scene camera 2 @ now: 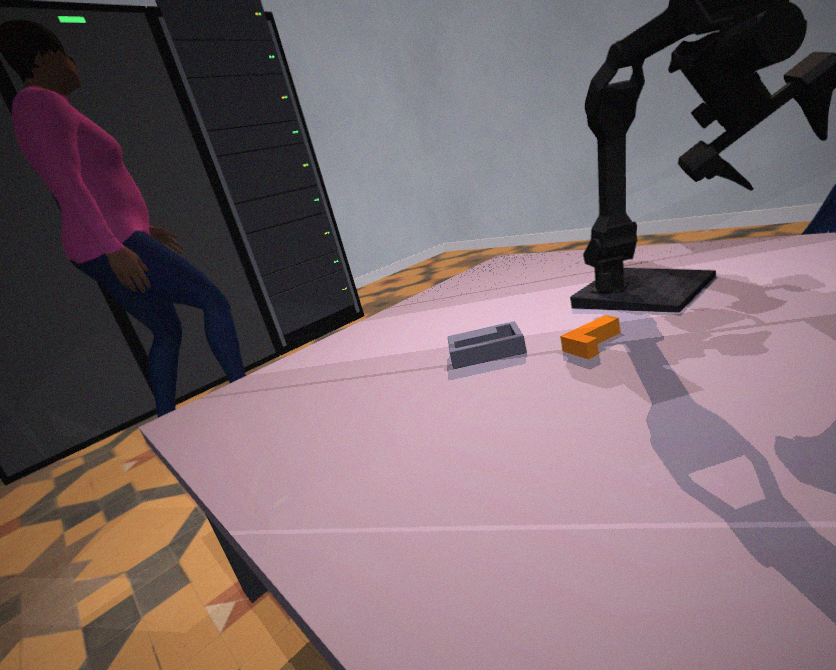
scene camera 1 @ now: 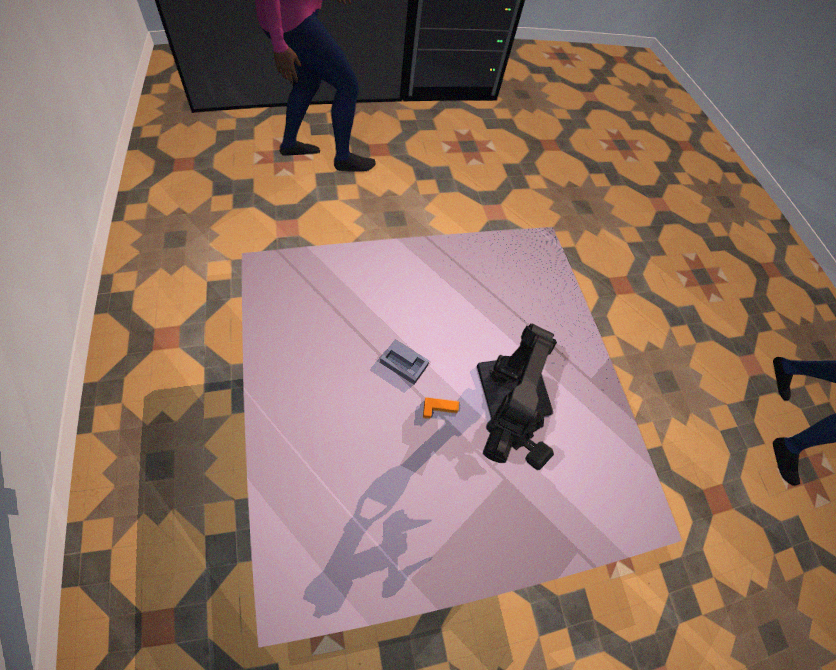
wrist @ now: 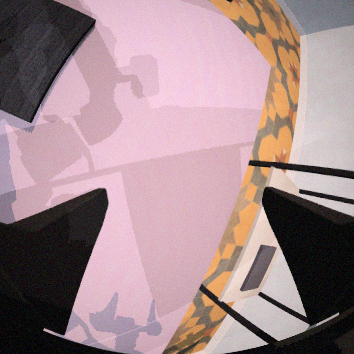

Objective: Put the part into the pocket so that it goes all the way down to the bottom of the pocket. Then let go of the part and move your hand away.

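Places are measured from the arm's base along level axes (x ahead, y left, z up), in centimetres.
Pixels of known places: gripper, between the fingertips: (scene camera 2: 786,165) (scene camera 1: 525,454) (wrist: 186,195); arm's base, origin of its link: (scene camera 2: 609,288) (scene camera 1: 501,375).
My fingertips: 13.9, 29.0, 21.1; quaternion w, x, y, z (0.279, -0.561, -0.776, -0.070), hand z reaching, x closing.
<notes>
Ahead of a thing's pixels: the offset from my fingertips to its top centre, as dx, dy, dz. Level surfaces: height alone.
The orange L-shaped part {+10.3, -25.1, -20.5} (scene camera 1: 445,405) (scene camera 2: 584,344) lies flat on the pink table top, between the pocket block and the arm's base. The grey block {+15.3, -44.9, -19.8} (scene camera 1: 399,347) (scene camera 2: 489,354) stands apart from it, to its upper left in scene camera 1. Its L-shaped pocket faces up and looks empty. My gripper (scene camera 2: 787,162) (wrist: 186,195) is open with nothing between its fingers. It hangs high above the table, away from the part, on the far side of the base from the block. Neither the part nor the block shows in the wrist view.
The arm's black base plate (scene camera 2: 669,289) (wrist: 42,57) stands on the pink table top {dz -23.5} (scene camera 1: 300,432) (scene camera 2: 418,474), to the right of the part. The arm's shadow falls across the table. A person in a pink top (scene camera 2: 90,160) stands beyond the table, near dark server cabinets (scene camera 1: 300,69).
</notes>
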